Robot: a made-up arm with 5 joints. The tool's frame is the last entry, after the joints. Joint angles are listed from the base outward. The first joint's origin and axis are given. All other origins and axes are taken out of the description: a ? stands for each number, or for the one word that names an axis. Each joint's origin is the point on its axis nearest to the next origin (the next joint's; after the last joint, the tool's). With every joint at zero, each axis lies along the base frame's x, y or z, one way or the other. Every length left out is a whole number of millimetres.
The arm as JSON. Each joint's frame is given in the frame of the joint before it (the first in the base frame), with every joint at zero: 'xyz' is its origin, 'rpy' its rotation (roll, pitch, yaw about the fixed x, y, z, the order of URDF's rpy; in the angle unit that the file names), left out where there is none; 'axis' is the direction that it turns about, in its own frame. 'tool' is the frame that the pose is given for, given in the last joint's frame.
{
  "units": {
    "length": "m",
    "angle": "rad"
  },
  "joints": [
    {
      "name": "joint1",
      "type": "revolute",
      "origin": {
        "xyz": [
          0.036,
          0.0,
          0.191
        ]
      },
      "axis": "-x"
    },
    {
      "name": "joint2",
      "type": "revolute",
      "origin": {
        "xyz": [
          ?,
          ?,
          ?
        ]
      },
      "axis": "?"
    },
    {
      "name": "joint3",
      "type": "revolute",
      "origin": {
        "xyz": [
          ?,
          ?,
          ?
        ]
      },
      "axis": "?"
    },
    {
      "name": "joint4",
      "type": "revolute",
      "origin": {
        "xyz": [
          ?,
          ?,
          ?
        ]
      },
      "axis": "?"
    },
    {
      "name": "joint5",
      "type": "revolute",
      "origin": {
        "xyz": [
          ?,
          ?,
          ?
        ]
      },
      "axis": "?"
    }
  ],
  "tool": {
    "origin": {
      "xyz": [
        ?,
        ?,
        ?
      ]
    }
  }
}
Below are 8 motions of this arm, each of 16 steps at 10 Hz.
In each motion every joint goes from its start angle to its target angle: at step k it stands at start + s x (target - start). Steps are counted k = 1, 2, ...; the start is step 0. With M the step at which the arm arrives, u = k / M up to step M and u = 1 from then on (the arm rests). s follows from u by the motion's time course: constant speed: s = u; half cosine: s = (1 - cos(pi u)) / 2; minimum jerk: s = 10 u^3 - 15 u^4 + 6 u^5.
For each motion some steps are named. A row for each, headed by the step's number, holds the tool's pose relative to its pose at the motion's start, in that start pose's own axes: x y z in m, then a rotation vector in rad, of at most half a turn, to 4 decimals.
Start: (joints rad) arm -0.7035 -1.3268 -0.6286 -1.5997 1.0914
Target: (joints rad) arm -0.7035 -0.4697 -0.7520 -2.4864 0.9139
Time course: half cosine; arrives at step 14
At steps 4, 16:
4: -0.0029 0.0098 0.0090 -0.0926 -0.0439 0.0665
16: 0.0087 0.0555 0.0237 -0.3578 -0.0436 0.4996

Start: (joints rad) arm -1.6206 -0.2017 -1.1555 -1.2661 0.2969
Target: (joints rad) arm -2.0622 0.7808 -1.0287 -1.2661 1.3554
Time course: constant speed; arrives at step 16
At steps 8, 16:
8: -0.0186 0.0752 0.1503 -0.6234 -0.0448 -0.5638
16: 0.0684 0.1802 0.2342 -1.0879 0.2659 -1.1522

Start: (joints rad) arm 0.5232 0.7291 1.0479 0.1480 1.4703
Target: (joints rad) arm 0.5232 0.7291 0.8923 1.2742 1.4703
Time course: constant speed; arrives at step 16
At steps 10, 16:
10: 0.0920 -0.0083 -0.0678 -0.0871 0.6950 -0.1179
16: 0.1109 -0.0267 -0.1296 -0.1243 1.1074 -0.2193

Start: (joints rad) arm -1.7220 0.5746 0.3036 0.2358 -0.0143
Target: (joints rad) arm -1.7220 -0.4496 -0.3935 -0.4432 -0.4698
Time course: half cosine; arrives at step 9
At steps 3, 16:
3: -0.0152 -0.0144 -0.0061 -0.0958 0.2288 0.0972
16: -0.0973 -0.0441 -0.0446 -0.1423 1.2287 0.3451

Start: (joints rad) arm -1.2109 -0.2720 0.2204 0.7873 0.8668
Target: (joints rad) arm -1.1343 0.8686 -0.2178 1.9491 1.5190
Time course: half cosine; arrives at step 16
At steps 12, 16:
12: -0.1156 -0.1652 0.1072 0.3500 0.4708 -0.9545
16: -0.1394 -0.2045 0.0859 0.5119 0.6131 -0.9865

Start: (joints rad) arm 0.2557 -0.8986 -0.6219 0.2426 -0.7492
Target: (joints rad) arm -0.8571 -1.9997 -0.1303 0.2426 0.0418
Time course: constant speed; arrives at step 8
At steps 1, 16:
1: 0.0216 0.0448 -0.0583 0.0255 0.1737 0.0783
16: 0.0529 0.4780 -0.2638 -0.2224 1.0684 1.1495

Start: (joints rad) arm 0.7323 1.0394 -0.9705 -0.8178 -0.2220
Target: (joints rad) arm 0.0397 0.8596 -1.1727 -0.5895 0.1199
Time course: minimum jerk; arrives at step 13
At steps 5, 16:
5: -0.0305 0.0656 -0.0119 0.0563 0.0669 -0.1281
16: -0.0534 0.2241 0.0129 0.1963 0.2847 -0.3504

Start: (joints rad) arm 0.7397 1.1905 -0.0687 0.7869 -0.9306
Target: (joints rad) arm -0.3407 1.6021 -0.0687 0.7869 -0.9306
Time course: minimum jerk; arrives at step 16
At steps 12, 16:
12: -0.3479 -0.0247 -0.1028 0.3272 -0.8180 -0.5360
16: -0.3822 -0.0136 -0.1191 0.3430 -0.9223 -0.5929

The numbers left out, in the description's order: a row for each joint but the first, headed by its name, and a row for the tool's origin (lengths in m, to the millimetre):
joint2: xyz 0.0 -0.234 -0.108, axis -y
joint3: xyz 0.047 0.0 -0.092, axis +x
joint4: xyz 0.0 -0.085 -0.097, axis -z
joint5: xyz 0.07 0.113 0.0, axis -x
tool: xyz 0.0 -0.275 0.087

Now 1 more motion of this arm.
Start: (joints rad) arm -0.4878 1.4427 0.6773 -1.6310 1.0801
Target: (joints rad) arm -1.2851 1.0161 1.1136 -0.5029 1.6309
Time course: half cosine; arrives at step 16
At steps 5, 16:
5: 0.0256 0.0501 0.0549 -0.1572 0.3492 -0.3043
16: 0.1589 0.1433 0.0858 -0.3109 1.6496 -1.2540

